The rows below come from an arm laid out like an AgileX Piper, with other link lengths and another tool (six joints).
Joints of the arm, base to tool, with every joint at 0 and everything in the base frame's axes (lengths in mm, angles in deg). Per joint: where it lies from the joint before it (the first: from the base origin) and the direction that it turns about. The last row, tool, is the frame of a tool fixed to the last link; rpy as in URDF.
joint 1: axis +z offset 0 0 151.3
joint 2: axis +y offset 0 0 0
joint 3: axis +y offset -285.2 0 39
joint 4: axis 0.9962 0 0.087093 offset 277.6 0 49
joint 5: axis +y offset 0 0 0
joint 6: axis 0.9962 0 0.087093 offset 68 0 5.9
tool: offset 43.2 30 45.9 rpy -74.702 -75.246 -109.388
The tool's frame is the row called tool.
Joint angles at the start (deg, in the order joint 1, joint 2, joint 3, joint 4, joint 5, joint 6):
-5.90, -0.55, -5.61, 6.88, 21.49, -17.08
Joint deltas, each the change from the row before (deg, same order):
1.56, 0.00, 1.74, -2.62, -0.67, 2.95
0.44, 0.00, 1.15, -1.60, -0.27, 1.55
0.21, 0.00, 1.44, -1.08, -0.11, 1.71
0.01, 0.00, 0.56, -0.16, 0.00, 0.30
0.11, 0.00, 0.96, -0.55, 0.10, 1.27
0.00, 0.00, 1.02, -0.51, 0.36, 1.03
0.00, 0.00, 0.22, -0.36, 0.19, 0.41
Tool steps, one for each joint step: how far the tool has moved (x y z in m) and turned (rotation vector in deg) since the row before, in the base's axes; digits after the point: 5 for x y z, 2 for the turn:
0.00224, 0.00033, -0.01046, 0.43, 1.14, 0.48
0.00161, -0.00049, -0.00744, 0.00, 0.92, -0.14
0.00192, -0.00094, -0.00935, 0.68, 1.31, -0.32
0.00067, -0.00023, -0.00379, 0.17, 0.55, -0.08
0.00113, -0.00073, -0.00645, 0.75, 1.02, -0.27
0.00111, -0.00079, -0.00756, 0.57, 1.35, -0.32
0.00026, -0.00032, -0.00192, 0.06, 0.41, -0.14

